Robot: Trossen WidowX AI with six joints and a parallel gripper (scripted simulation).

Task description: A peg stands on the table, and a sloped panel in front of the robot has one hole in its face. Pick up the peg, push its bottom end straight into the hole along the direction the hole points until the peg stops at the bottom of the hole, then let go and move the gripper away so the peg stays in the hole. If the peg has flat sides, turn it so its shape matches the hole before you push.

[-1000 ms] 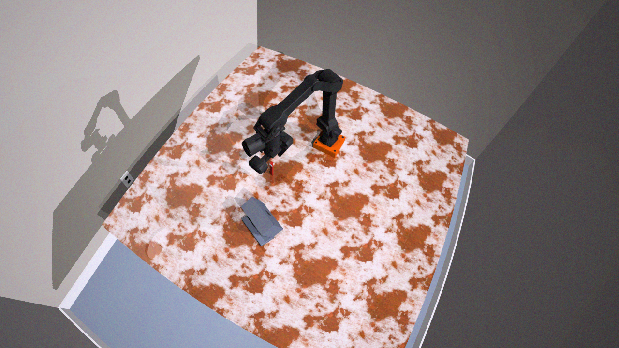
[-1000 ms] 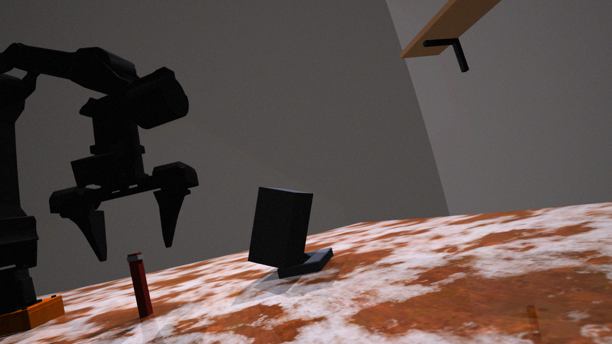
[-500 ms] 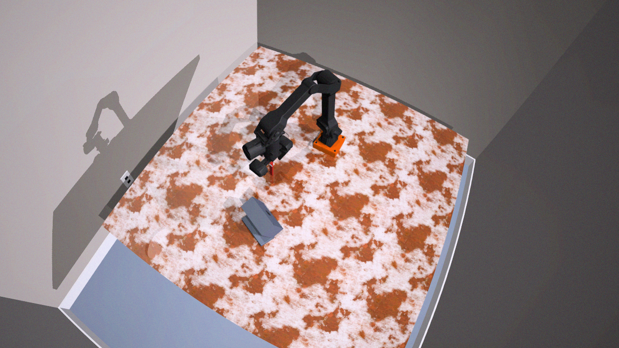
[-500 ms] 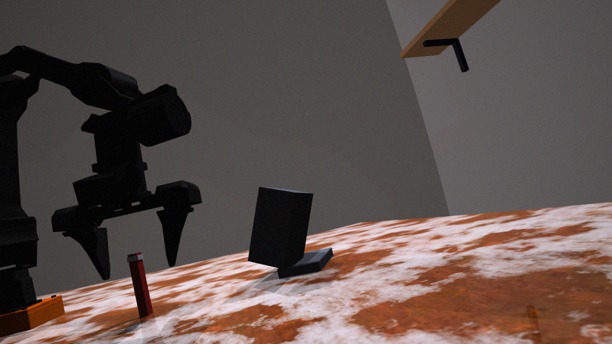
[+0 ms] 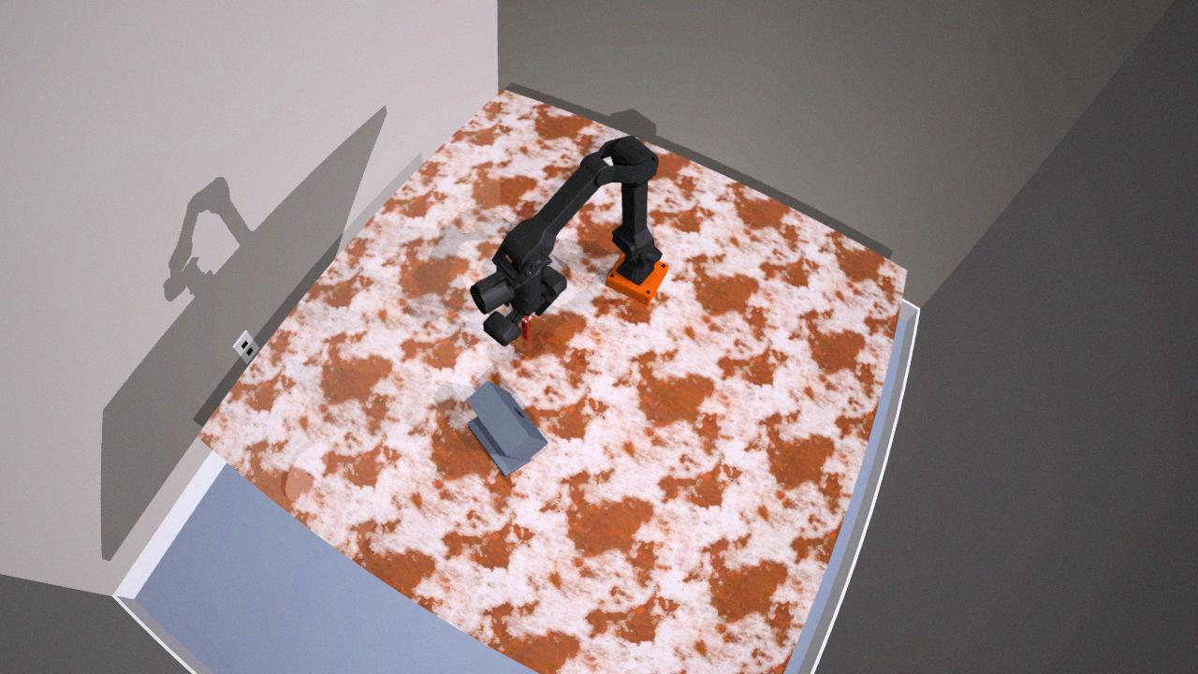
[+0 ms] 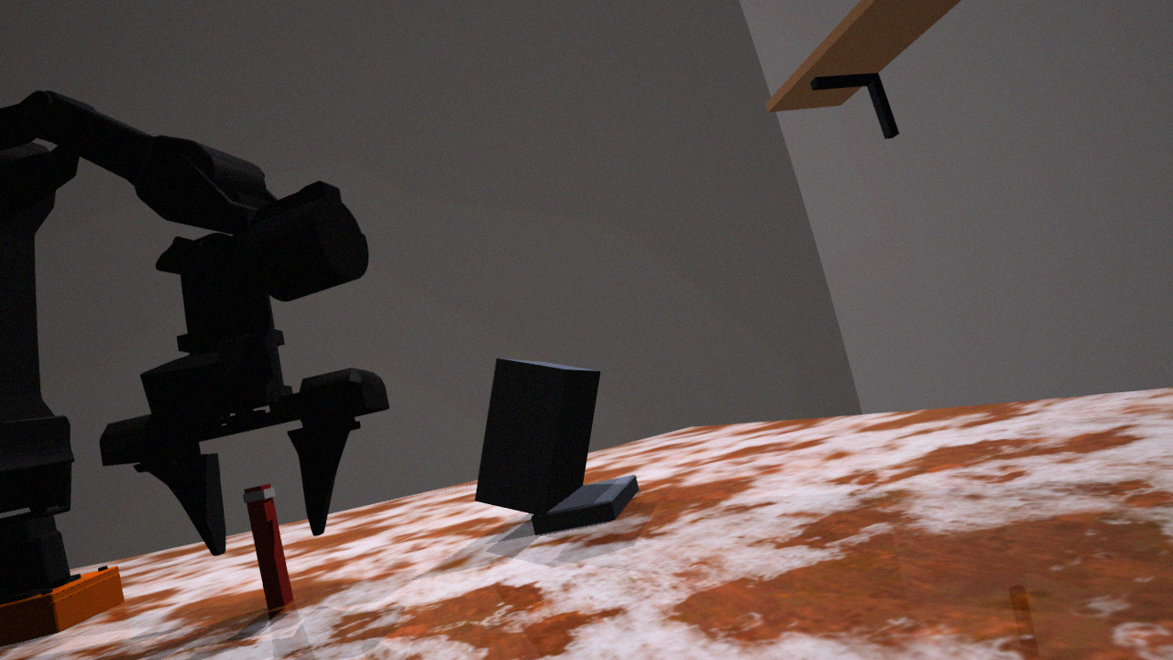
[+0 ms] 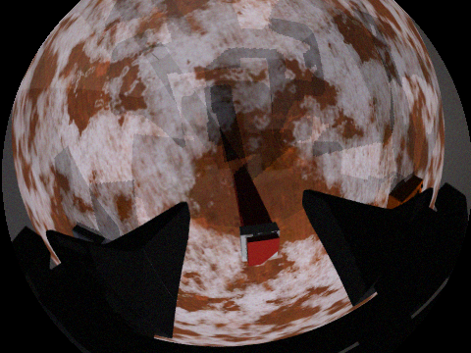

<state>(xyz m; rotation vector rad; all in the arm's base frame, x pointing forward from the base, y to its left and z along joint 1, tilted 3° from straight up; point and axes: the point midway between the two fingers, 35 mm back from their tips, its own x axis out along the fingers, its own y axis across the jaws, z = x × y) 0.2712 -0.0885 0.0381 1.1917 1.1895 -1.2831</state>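
My gripper tip is now 190 mm short of the grey sloped panel, 120 mm to the right of it and 30 mm below it. The rest, counted from my gripper tip: peg: 20 mm above.
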